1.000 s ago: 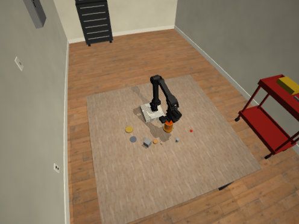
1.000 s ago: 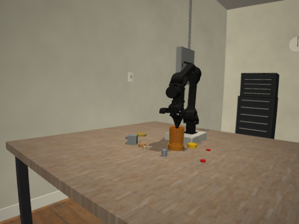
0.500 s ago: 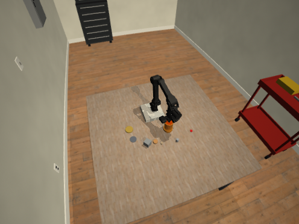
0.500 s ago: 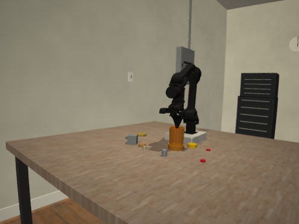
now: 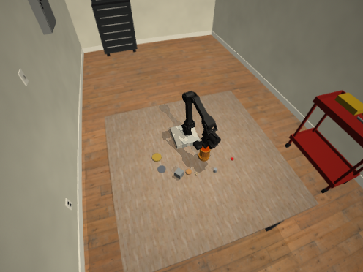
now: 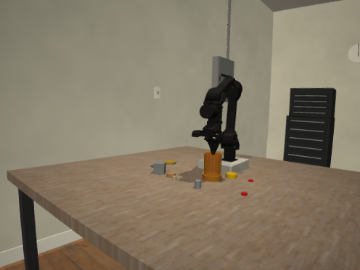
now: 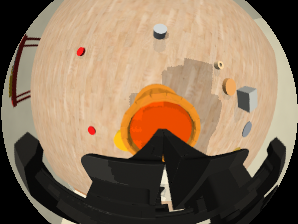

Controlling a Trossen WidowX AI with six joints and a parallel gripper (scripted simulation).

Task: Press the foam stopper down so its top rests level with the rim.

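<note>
Right now my hand is 5 cm above the orange foam stopper. Round my hand: small tan disc: 10 cm ahead, 15 cm to the right, 14 cm below; yellow disc: 9 cm behind, 4 cm to the left, 13 cm below; small grey cylinder: 14 cm ahead, 4 cm to the left, 13 cm below.
</note>
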